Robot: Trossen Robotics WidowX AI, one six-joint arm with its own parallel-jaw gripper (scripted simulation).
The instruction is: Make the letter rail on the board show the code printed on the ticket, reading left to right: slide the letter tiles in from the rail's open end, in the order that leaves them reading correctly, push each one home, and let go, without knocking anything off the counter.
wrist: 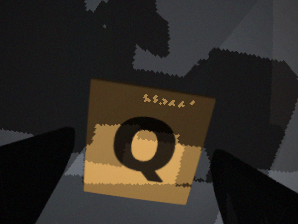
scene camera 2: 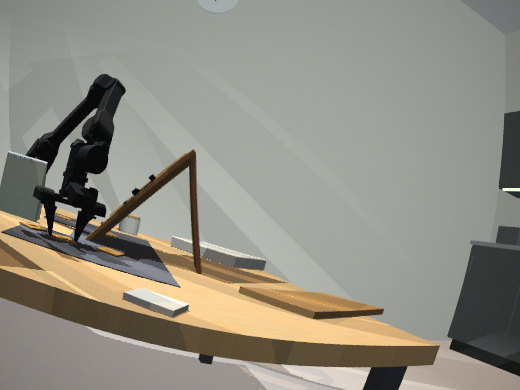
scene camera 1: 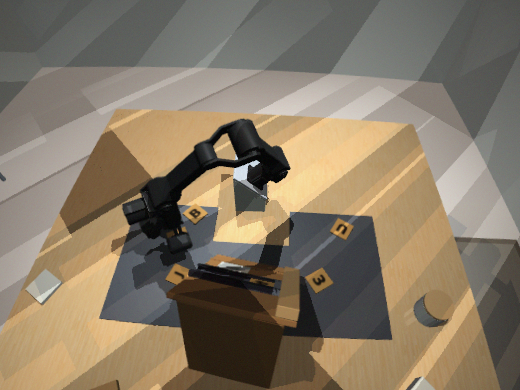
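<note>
Open and holding nothing, my gripper (scene camera 2: 62, 239) can be seen here, and I see my gripper (wrist: 144, 147) and again my gripper (scene camera 1: 178, 237) in the other views. There is a flat wooden slab (scene camera 2: 319, 305), and in the wrist view the slab is out of frame. I also see a white block (scene camera 2: 168, 306); in the wrist view the block is out of frame. A sloped wooden board (scene camera 1: 230, 326) is here as well, and I see the sloped wooden board (scene camera 2: 141, 195) again. As for a dark mat (scene camera 1: 354, 307), I see the dark mat (wrist: 238, 59) and also the dark mat (scene camera 2: 140, 259).
</note>
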